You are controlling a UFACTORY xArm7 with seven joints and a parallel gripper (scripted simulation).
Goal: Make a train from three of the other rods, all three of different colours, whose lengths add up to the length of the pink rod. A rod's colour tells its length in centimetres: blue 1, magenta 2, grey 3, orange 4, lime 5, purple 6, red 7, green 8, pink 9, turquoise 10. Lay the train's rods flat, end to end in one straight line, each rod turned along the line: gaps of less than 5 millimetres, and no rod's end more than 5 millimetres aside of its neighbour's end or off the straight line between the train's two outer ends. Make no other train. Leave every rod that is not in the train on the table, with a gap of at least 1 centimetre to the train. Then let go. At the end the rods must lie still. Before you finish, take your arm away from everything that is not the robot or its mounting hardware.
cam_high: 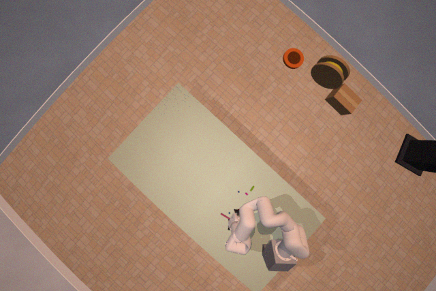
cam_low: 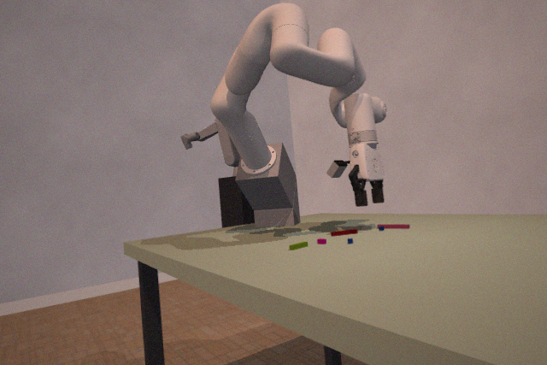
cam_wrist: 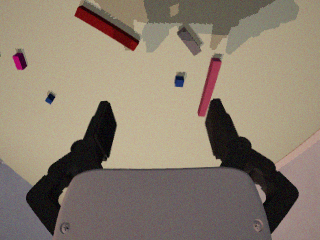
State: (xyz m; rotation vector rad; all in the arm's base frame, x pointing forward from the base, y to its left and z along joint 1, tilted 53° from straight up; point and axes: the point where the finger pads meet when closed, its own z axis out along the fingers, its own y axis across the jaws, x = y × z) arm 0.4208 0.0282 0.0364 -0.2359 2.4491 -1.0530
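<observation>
Now: hand 3 cm short of the pink rod, 6 cm to the right of it and 8 cm above it. The rest, counted from my hand: grey rod: 4 cm behind, 3 cm to the left, 8 cm below; red rod: 6 cm behind, 5 cm to the right, 8 cm below; magenta rod: 4 cm behind, 18 cm to the right, 8 cm below.
</observation>
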